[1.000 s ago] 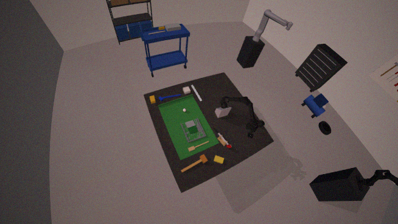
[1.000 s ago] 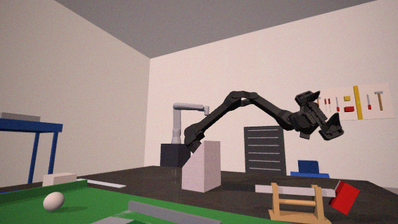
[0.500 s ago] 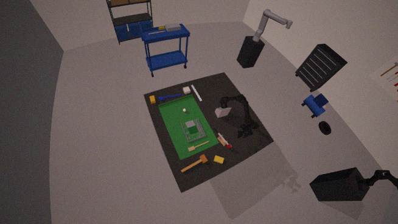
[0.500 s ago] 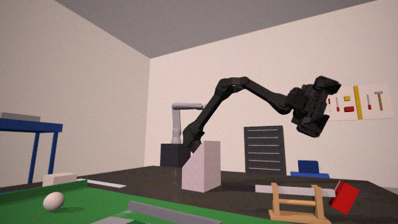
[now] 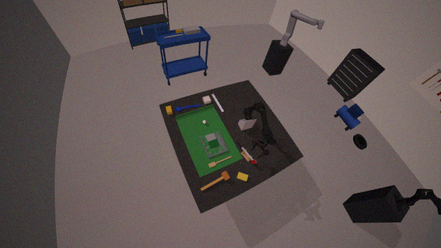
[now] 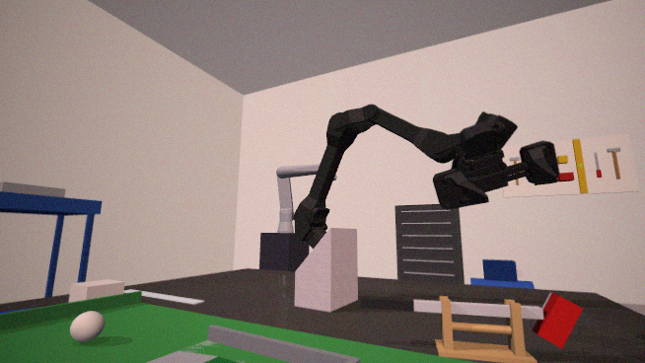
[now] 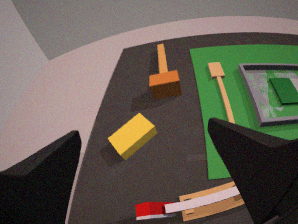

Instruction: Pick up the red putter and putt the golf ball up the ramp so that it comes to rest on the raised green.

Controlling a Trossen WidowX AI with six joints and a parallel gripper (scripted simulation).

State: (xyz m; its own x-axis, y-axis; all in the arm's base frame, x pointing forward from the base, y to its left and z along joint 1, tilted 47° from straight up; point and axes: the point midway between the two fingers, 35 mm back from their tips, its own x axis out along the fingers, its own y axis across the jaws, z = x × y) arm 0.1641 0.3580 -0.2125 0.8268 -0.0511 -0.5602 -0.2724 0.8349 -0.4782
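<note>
Right now my gripper tip is 2 cm past the red putter, 8 cm to the left of it and 17 cm above it. Also, from my gripper tip: wooden stand: 2 cm behind, 7 cm to the right, 20 cm below; then yellow block: 12 cm ahead, 12 cm to the left, 21 cm below; then green mat: 29 cm ahead, 41 cm to the right, 23 cm below.
</note>
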